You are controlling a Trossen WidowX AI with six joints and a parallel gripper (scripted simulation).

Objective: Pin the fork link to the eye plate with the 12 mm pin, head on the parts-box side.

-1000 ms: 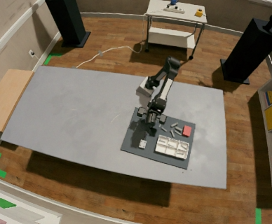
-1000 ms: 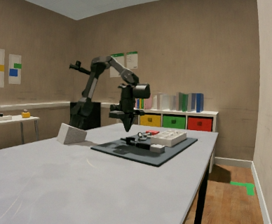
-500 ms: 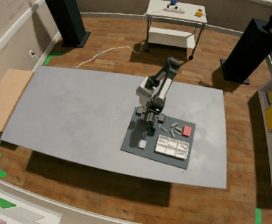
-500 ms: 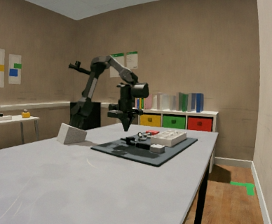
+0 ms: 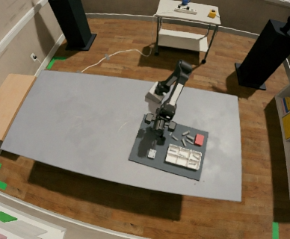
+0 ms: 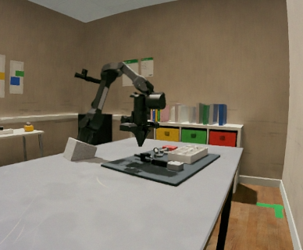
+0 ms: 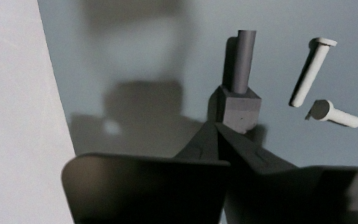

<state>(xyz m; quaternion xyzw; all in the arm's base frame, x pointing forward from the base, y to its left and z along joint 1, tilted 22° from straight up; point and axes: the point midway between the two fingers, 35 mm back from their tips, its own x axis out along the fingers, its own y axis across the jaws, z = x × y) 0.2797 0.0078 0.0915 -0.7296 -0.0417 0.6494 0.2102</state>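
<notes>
Now: the fork link 1 cm ahead of my hand, 2 cm to the left of it and 8 cm below it. Also, from my hand: eye plate: 9 cm ahead, 1 cm to the right, 9 cm below; then mat: 9 cm ahead, 9 cm to the left, 10 cm below; then grey block: 16 cm ahead, 2 cm to the right, 8 cm below.
</notes>
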